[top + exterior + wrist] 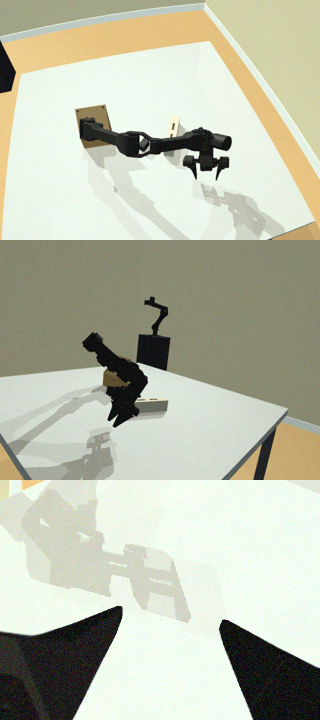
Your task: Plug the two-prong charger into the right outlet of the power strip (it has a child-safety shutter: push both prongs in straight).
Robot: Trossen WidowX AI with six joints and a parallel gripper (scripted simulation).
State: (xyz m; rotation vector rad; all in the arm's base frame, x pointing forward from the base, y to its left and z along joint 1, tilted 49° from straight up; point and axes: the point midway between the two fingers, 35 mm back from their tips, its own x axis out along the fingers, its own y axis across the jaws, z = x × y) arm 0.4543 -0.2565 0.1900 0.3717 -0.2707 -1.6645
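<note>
Now: the grey charger 260 mm to the left of my gripper tip, 210 mm behind it and 20 mm below it.
</note>
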